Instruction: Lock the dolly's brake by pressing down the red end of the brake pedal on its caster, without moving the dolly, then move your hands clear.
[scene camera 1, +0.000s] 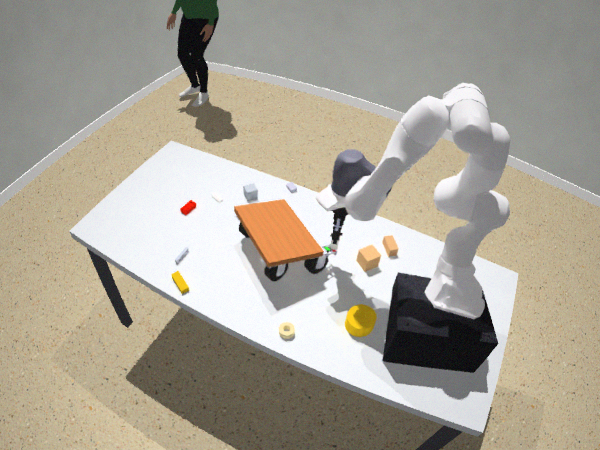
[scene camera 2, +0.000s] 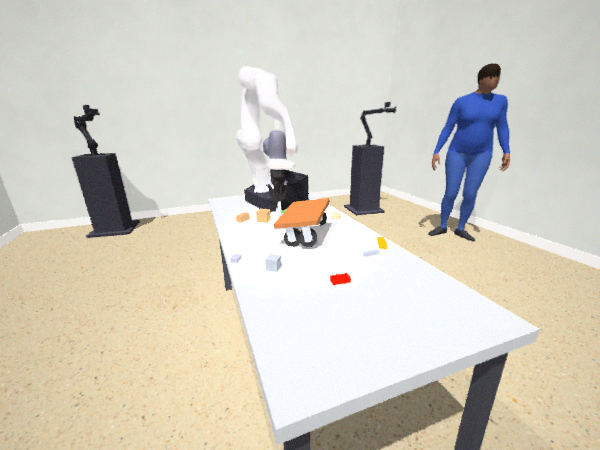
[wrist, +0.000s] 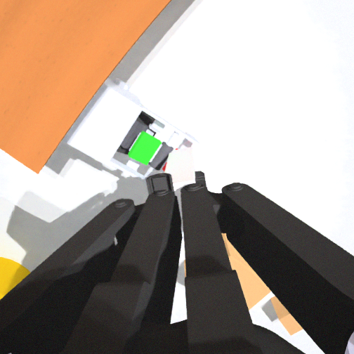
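The dolly's orange board (scene camera 1: 277, 232) (scene camera 2: 302, 213) (wrist: 65, 65) stands on casters and looks slightly tilted; I cannot tell whether every wheel touches the table. The pedal's green end (scene camera 1: 327, 248) (scene camera 2: 284, 212) (wrist: 145, 147) shows on the caster nearest the arm. The pedal's red end (wrist: 165, 166) shows as small slivers, mostly hidden by the pale fingertip. My gripper (scene camera 1: 334, 245) (wrist: 183, 166) is shut with nothing in it, pointing down at the red end. It looks to be touching or very close. In scene camera 2, its tip is hidden behind the board.
Orange blocks (scene camera 1: 369, 257) (scene camera 2: 263, 215) (wrist: 247, 275) and a yellow cylinder (scene camera 1: 360, 320) (wrist: 10, 275) lie near the caster. A grey cube (scene camera 1: 250, 192) (scene camera 2: 273, 262) and a red brick (scene camera 1: 188, 207) (scene camera 2: 340, 279) lie beyond the dolly. A person (scene camera 1: 195, 45) stands away from the table.
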